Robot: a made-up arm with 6 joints.
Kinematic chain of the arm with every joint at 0, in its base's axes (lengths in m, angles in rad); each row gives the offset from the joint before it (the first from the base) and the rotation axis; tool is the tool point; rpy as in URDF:
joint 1: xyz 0 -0.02 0.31 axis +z
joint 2: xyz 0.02 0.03 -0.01 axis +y
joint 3: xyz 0 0.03 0.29 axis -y
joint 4: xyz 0.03 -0.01 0 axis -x
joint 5: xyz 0.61 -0.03 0 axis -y
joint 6: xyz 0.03 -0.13 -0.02 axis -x
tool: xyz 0.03 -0.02 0.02 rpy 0 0 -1.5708
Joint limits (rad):
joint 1: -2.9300..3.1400
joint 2: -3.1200..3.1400
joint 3: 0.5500..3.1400
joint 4: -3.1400..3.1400
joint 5: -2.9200..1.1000
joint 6: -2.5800..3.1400
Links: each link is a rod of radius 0.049 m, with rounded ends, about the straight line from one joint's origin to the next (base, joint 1, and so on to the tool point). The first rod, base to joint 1, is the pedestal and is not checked.
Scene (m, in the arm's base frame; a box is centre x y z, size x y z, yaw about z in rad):
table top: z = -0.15
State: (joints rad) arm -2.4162 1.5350 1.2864 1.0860 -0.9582 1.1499
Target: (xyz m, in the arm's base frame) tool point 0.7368 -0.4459 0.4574
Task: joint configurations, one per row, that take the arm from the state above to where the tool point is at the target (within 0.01 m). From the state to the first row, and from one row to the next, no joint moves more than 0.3 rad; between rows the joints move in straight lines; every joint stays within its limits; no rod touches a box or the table.
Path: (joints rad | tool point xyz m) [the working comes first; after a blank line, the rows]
Joints at the target: -0.4924 2.1621 2.4501 1.4384 -1.3863 1.2516
Straight joint move there: clear.

1: -2.1414 1.6246 1.4526 1.1363 -1.0194 1.1644 | -0.5855 -0.8279 0.2824
2: -1.8666 1.7142 1.6189 1.1867 -1.0805 1.1790 | -0.3383 -0.9508 0.3134
3: -1.5917 1.8037 1.7851 1.2370 -1.1417 1.1935 | -0.0683 -0.9935 0.3441
4: -1.3169 1.8933 1.9514 1.2874 -1.2028 1.2080 | 0.1976 -0.9538 0.3740
5: -1.0421 1.9829 2.1176 1.3377 -1.2640 1.2225 | 0.4339 -0.8385 0.4030
6: -0.7673 2.0725 2.2839 1.3880 -1.3252 1.2371 | 0.6187 -0.6622 0.4308
7: -0.4924 2.1621 2.4501 1.4384 -1.3863 1.2516 | 0.7368 -0.4459 0.4574

